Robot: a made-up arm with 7 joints. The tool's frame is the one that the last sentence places.
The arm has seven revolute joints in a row. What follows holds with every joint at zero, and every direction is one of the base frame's.
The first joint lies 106 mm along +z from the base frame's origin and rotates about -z.
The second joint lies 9 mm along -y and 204 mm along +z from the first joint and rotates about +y.
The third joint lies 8 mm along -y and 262 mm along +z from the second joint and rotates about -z.
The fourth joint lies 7 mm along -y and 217 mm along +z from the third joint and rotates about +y.
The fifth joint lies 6 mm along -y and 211 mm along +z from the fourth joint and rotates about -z.
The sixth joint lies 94 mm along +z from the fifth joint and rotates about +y.
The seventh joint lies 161 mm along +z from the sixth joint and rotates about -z.
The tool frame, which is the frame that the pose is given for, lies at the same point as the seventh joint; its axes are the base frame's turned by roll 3.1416, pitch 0 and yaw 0 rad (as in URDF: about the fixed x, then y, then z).
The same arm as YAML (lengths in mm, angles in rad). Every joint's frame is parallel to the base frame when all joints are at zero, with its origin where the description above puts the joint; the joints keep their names.
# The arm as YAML. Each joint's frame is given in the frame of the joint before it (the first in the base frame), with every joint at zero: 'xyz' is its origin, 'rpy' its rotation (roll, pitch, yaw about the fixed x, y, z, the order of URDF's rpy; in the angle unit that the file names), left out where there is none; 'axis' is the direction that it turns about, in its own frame. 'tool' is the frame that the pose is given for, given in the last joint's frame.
units:
  length: mm
  angle: rad
joints:
  - name: joint 1
    type: revolute
    origin:
      xyz: [0.0, 0.0, 106.0]
    axis: [0.0, 0.0, -1.0]
  - name: joint 2
    type: revolute
    origin:
      xyz: [0.0, -9.0, 204.0]
    axis: [0.0, 1.0, 0.0]
  - name: joint 3
    type: revolute
    origin:
      xyz: [0.0, -8.0, 262.0]
    axis: [0.0, 0.0, -1.0]
  - name: joint 4
    type: revolute
    origin:
      xyz: [0.0, -7.0, 217.0]
    axis: [0.0, 1.0, 0.0]
  - name: joint 5
    type: revolute
    origin:
      xyz: [0.0, -6.0, 211.0]
    axis: [0.0, 0.0, -1.0]
  - name: joint 6
    type: revolute
    origin:
      xyz: [0.0, 0.0, 94.0]
    axis: [0.0, 1.0, 0.0]
  - name: joint 7
    type: revolute
    origin:
      xyz: [0.0, 0.0, 161.0]
    axis: [0.0, 0.0, -1.0]
tool:
  origin:
    xyz: [0.0, 0.0, 0.0]
    rpy: [-3.1416, 0.0, 0.0]

